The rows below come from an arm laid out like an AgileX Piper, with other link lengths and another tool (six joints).
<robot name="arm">
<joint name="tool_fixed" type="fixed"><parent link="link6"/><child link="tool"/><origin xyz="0.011 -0.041 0.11" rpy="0.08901 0 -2.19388"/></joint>
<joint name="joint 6" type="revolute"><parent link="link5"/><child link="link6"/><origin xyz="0.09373 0 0" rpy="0 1.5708 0"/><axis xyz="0 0 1"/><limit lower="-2.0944" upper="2.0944"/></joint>
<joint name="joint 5" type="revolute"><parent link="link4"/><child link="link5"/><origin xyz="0 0 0" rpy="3.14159 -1.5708 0"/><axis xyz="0 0 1"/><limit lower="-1.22" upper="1.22"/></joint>
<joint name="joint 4" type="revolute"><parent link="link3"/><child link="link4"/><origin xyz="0.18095 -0.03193 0" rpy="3.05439 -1.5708 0"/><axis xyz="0 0 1"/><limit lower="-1.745" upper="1.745"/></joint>
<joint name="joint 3" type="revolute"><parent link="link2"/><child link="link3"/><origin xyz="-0.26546 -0.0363 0" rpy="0 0 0"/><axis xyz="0 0 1"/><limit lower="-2.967" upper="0"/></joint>
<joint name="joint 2" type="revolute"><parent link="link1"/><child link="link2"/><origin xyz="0 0 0" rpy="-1.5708 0 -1.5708"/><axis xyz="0 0 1"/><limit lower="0" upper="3.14"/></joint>
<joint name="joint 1" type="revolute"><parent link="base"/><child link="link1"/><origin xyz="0 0 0.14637" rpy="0 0 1.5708"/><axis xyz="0 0 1"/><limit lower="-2.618" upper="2.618"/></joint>
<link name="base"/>
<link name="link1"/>
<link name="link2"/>
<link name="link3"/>
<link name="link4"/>
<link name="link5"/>
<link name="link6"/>
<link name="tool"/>
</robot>
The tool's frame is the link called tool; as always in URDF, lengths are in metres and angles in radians.
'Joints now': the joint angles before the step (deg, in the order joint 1, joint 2, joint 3, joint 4, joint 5, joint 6). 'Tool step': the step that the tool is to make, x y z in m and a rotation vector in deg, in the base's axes. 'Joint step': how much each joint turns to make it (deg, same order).
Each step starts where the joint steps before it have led.
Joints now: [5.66, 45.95, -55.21, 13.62, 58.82, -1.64]
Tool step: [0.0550, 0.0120, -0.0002, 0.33, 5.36, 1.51]
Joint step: [0.21, 15.20, -8.99, 1.89, -0.60, -1.52]
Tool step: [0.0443, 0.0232, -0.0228, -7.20, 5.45, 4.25]
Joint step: [8.92, 13.68, -7.82, -9.08, 0.01, 4.90]
